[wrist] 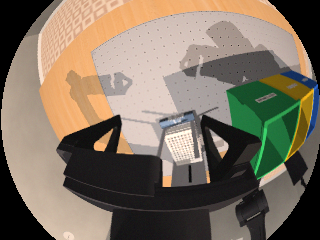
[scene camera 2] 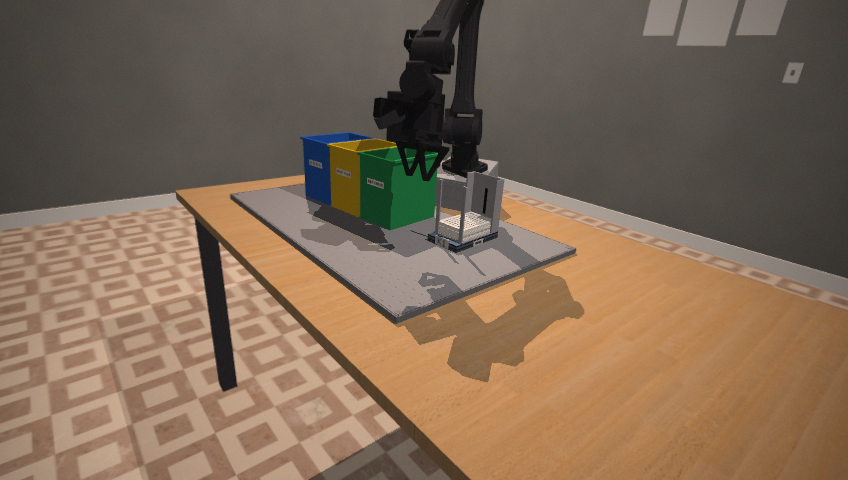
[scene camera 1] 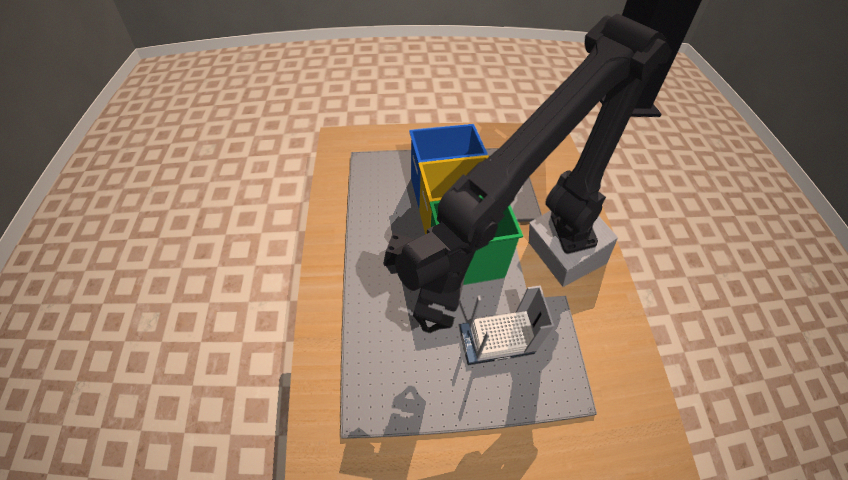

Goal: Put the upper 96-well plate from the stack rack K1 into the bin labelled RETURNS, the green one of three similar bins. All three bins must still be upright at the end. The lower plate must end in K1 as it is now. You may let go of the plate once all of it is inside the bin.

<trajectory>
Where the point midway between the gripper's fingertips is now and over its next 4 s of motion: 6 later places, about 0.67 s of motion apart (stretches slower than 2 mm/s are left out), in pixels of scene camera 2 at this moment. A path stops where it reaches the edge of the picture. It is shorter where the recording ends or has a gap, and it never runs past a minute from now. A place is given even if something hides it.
The gripper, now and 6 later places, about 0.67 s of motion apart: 417,178; 450,165; 472,152; 473,154; 472,166; 471,178; 470,190
</trajectory>
